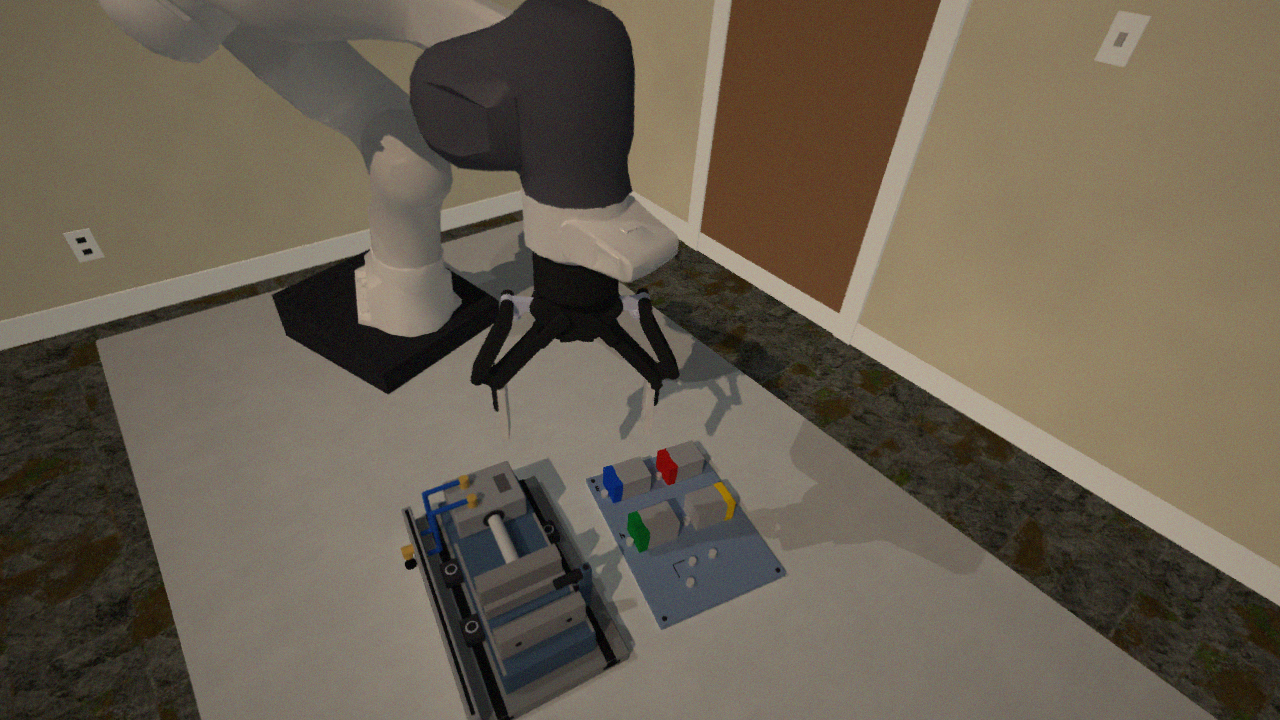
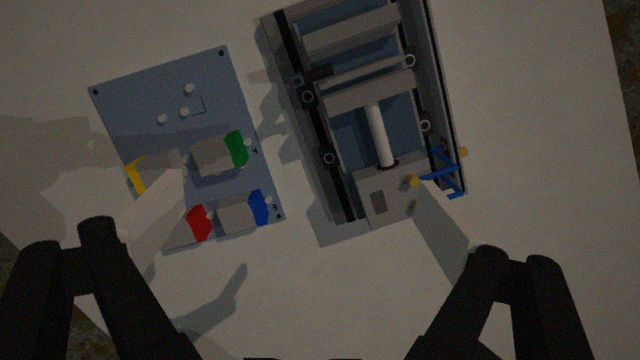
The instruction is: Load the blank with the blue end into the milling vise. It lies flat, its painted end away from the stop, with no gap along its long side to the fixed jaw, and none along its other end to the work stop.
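Note:
The blank with the blue end [image 1: 633, 477] [image 2: 236, 213] lies flat on the blue-grey plate [image 1: 723, 586] [image 2: 145, 102], at its corner near the mark 3, blue end toward the vise. The milling vise [image 1: 487, 495] [image 2: 392, 212] stands beside the plate. Its piston-side jaw [image 1: 519, 579] [image 2: 370, 93] and the far jaw [image 1: 539, 628] [image 2: 352, 34] stand apart, with no blank visible between them. A dark stop-like part [image 1: 567, 579] [image 2: 319, 73] sits at the jaws' plate-facing side. My gripper [image 1: 578, 431] [image 2: 302, 195] is open and empty, above the table behind the vise and plate.
Close to the blue-ended blank lies a red-ended blank [image 1: 684, 460] [image 2: 199, 223]. Green-ended [image 1: 657, 524] [image 2: 212, 154] and yellow-ended [image 1: 707, 505] [image 2: 160, 166] blanks lie farther along the plate. White pegs stand on it. Blue hoses [image 1: 430, 510] [image 2: 442, 171] rise at the vise's outer side.

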